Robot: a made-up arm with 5 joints.
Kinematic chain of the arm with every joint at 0, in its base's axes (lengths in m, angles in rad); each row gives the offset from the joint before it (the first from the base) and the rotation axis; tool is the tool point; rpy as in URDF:
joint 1: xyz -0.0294 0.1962 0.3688 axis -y
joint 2: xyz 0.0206 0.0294 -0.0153 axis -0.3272 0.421 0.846
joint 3: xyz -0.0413 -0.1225 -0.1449 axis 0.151 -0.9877 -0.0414
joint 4: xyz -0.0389 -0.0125 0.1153 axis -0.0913 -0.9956 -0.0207
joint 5: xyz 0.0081 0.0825 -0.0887 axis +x
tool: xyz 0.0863 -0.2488 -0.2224 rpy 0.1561 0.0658 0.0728
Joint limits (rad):
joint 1: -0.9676..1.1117
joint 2: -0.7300..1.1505
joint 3: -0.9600..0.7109
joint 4: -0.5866..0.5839
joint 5: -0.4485..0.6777
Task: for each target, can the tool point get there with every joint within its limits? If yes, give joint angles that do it. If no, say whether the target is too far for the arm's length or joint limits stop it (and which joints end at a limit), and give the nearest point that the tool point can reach.
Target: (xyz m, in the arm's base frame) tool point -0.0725 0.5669 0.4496
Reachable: no: joint limits stop it (at a limit: joint 1, joint 2, joint 3, joint 4, joint 5) | nearest point -0.4202 0.3817 0.4450 | short by 0.394 m
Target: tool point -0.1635 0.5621 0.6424
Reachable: no: joint limits stop it (at a limit: joint 1, joint 2, joint 3, joint 4, joint 5) | nearest point -0.4202 0.3817 0.4450 | short by 0.371 m
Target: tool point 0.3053 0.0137 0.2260
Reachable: yes | joints 0.3677 0.3414 0.4349 0.4211 0.2406
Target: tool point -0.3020 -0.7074 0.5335
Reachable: no: too far | nearest point -0.1865 -0.2255 0.3988 | short by 0.513 m
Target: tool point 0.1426 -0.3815 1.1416
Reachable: no: too far | nearest point 0.1556 -0.0366 0.6348 | short by 0.613 m
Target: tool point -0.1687 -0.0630 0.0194
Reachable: yes | joints -0.5213 0.1817 -0.1209 0.0869 0.1546
